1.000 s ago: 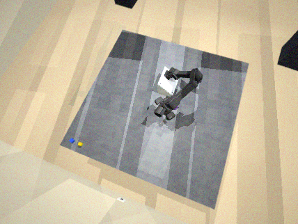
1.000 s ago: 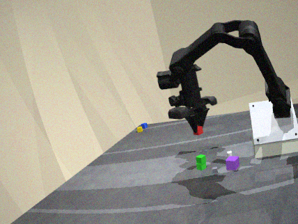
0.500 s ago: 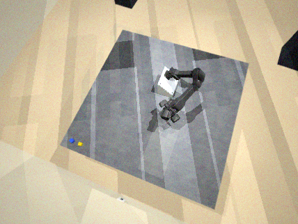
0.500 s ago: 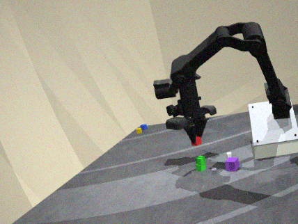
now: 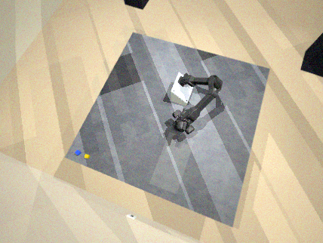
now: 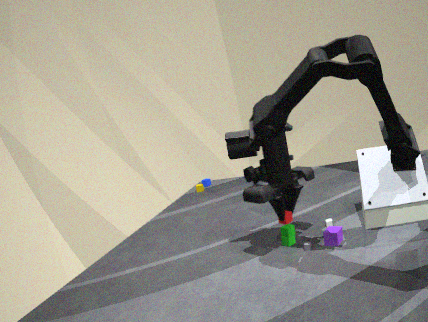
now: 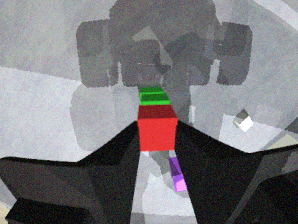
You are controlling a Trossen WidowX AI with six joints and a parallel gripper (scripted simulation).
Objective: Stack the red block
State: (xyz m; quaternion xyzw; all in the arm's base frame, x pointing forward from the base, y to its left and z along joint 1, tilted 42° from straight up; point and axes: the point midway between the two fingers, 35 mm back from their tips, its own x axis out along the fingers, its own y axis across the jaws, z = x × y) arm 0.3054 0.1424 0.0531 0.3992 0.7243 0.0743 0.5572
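The purple block is 11 cm behind my gripper tip, 5 cm below it and 1 cm to the left of it. From my gripper tip the other things lie so: yellow block: 56 cm to the right, 50 cm ahead, 5 cm below; red block: right at my gripper tip; small white block: 9 cm to the right, 9 cm behind, 6 cm below.
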